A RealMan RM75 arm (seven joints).
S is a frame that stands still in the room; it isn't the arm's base.
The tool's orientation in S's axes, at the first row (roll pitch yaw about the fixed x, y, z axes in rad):
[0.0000, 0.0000, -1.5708]
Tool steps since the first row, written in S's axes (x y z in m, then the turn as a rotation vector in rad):
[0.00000, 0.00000, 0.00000, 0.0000, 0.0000, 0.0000]
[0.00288, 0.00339, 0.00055, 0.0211, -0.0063, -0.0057]
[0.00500, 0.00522, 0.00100, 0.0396, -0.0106, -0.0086]
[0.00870, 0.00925, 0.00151, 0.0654, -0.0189, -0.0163]
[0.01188, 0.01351, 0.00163, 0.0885, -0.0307, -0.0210]
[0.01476, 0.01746, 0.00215, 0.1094, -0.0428, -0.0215]
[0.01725, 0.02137, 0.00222, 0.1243, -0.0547, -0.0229]
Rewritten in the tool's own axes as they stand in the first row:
[0.00000, 0.00000, 0.00000, 0.0000, 0.0000, 0.0000]
[-0.00339, 0.00288, 0.00055, 0.0063, 0.0211, -0.0057]
[-0.00522, 0.00500, 0.00100, 0.0106, 0.0396, -0.0086]
[-0.00925, 0.00870, 0.00151, 0.0189, 0.0654, -0.0163]
[-0.01351, 0.01188, 0.00163, 0.0307, 0.0885, -0.0210]
[-0.01746, 0.01476, 0.00215, 0.0428, 0.1094, -0.0215]
[-0.02137, 0.01725, 0.00222, 0.0547, 0.1243, -0.0229]

